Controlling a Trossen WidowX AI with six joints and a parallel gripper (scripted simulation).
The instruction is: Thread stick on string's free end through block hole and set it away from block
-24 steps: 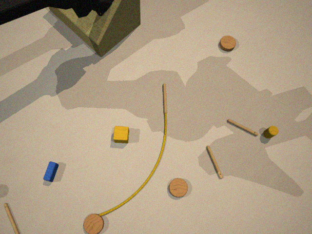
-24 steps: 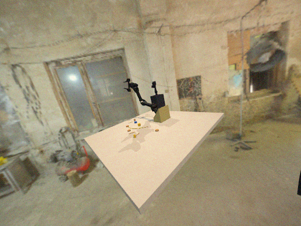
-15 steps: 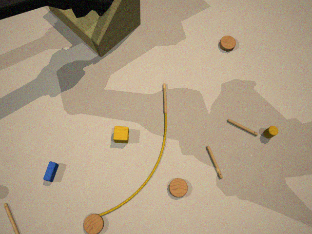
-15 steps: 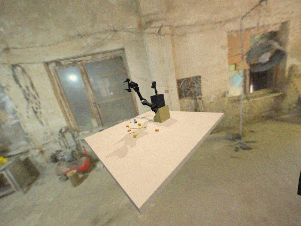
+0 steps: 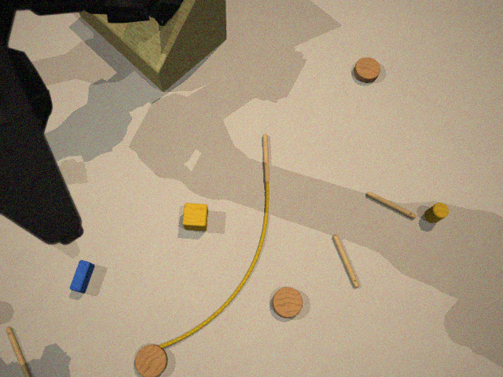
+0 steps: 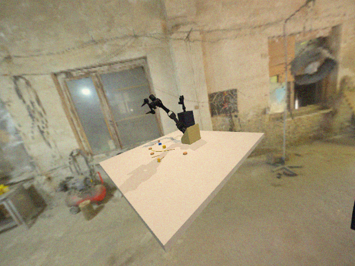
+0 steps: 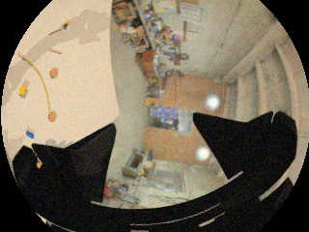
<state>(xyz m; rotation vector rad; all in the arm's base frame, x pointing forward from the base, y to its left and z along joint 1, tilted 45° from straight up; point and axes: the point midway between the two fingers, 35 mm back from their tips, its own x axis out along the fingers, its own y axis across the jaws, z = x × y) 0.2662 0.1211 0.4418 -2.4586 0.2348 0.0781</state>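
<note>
My gripper tip is now 450 mm above the yellow block, 100 mm past it and 80 mm to the right of it. Round my gripper tip: blue block (460 mm below, 120 mm behind, 80 mm to the right); thin wooden stick (470 mm below, 210 mm to the left, 100 mm behind); round wooden button (460 mm below, 70 mm to the right, 20 mm ahead).
</note>
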